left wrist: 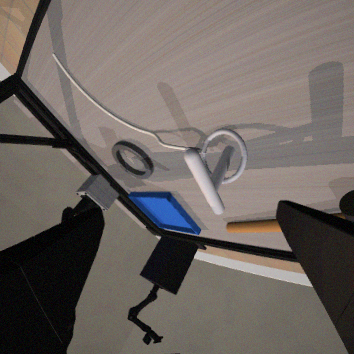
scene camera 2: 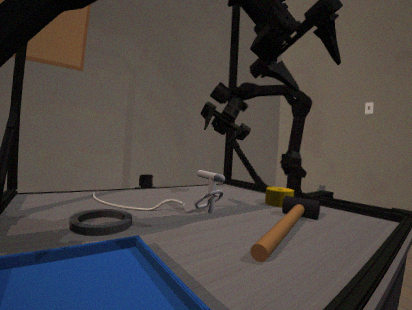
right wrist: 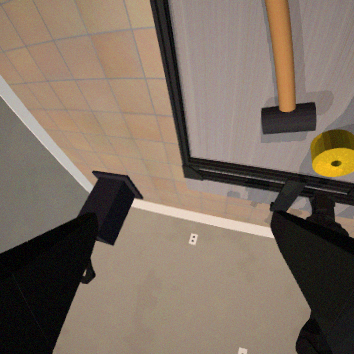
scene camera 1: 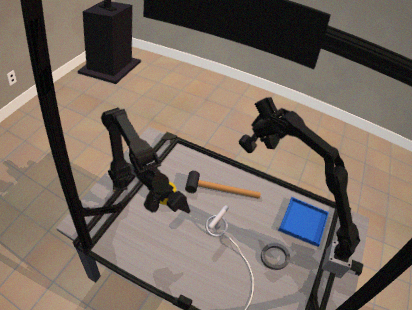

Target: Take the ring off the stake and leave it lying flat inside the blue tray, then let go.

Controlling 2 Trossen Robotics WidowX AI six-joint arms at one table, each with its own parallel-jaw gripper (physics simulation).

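Frame: origin at the left arm's base, x ahead, y left, z up, level; metres.
Seen in the pictures: left gripper, fingertip midpoint: (left wrist: 191, 212) (scene camera 2: 216, 136) (scene camera 1: 183, 207); right gripper, fingertip midpoint: (scene camera 2: 317, 78) (right wrist: 186, 220) (scene camera 1: 245, 133); left arm's base, link origin: (right wrist: 321, 200) (scene camera 1: 120, 184); right arm's base, link origin: (left wrist: 90, 200) (scene camera 1: 341, 253).
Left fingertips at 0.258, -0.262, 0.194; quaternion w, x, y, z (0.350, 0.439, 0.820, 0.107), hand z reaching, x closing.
Pixels of each thing's top centre, then the offset from my left fingertips to it, as dx, dy, dz. "spot": a spot on its surface instead.
- white stake, top centre: (left wrist: 203, 190) (scene camera 2: 210, 172) (scene camera 1: 218, 215) +0.142, +0.041, -0.108
- blue tray, top centre: (scene camera 2: 78, 283) (left wrist: 161, 215) (scene camera 1: 305, 219) +0.543, +0.066, -0.191
- dark grey ring, top centre: (scene camera 2: 102, 217) (left wrist: 130, 162) (scene camera 1: 275, 255) +0.374, -0.098, -0.199
- white cord, surface spot: (left wrist: 115, 116) spot: +0.262, -0.168, -0.211
- hammer, top centre: (right wrist: 282, 48) (left wrist: 284, 236) (scene camera 2: 289, 208) (scene camera 1: 224, 183) +0.197, +0.250, -0.164
- yellow roll, top centre: (right wrist: 335, 163) (scene camera 2: 280, 189) -0.059, +0.216, -0.164
A pale grey ring (scene camera 1: 226, 229) (scene camera 2: 201, 202) (left wrist: 245, 152) hangs tilted around the post of the white stake (scene camera 1: 218, 217) (scene camera 2: 211, 175) (left wrist: 204, 182), below its crossbar. The blue tray (scene camera 1: 304, 222) (scene camera 2: 85, 280) (left wrist: 165, 212) stands empty, at the right in scene camera 1. My left gripper (scene camera 1: 170, 207) (scene camera 2: 220, 131) (left wrist: 191, 212) is open and empty, above the table and to the left of the stake in scene camera 1. My right gripper (scene camera 1: 260, 145) (scene camera 2: 318, 76) (right wrist: 186, 220) is open and empty, raised high, away from stake and tray.
A dark grey ring (scene camera 1: 263, 256) (scene camera 2: 100, 230) (left wrist: 116, 155) lies flat near the tray. A white cord (scene camera 1: 251, 280) (scene camera 2: 135, 207) (left wrist: 115, 116) runs from beside the stake. A hammer (scene camera 1: 229, 188) (scene camera 2: 277, 235) (right wrist: 282, 55) and a yellow roll (scene camera 1: 172, 189) (scene camera 2: 280, 196) (right wrist: 332, 155) are on the table.
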